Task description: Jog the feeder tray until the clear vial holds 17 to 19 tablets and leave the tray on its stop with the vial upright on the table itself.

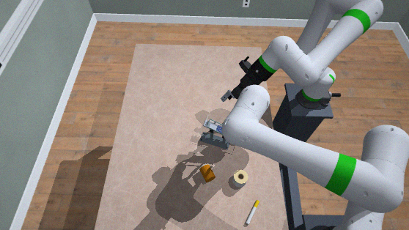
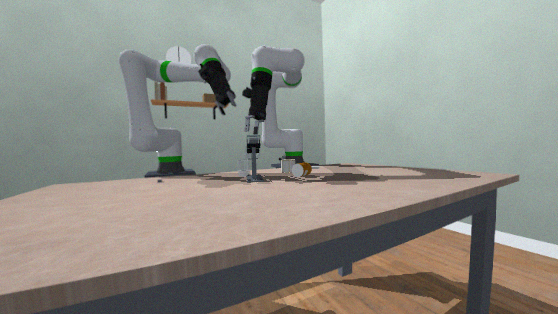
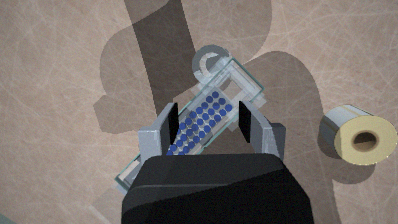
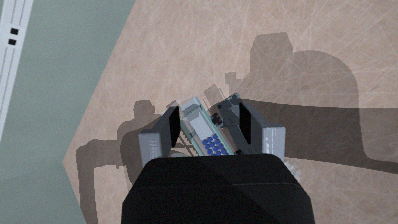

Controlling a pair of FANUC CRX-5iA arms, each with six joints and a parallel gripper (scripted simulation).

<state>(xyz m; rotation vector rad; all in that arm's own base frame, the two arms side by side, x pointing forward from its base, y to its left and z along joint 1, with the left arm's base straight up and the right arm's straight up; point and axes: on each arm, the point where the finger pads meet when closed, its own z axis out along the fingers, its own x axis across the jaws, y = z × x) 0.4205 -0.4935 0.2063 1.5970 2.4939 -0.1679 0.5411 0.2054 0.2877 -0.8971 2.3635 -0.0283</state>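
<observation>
Right now my right hand is 250 mm above the clear vial, 80 mm to the right of it and 80 mm past it. The rest, counted from my right hand: orange bottle 280 mm to the left, 260 mm below, 80 mm ahead; feeder tray 140 mm below, 90 mm to the left, 30 mm ahead; grey piece 280 mm below, 260 mm to the right, 80 mm behind.
</observation>
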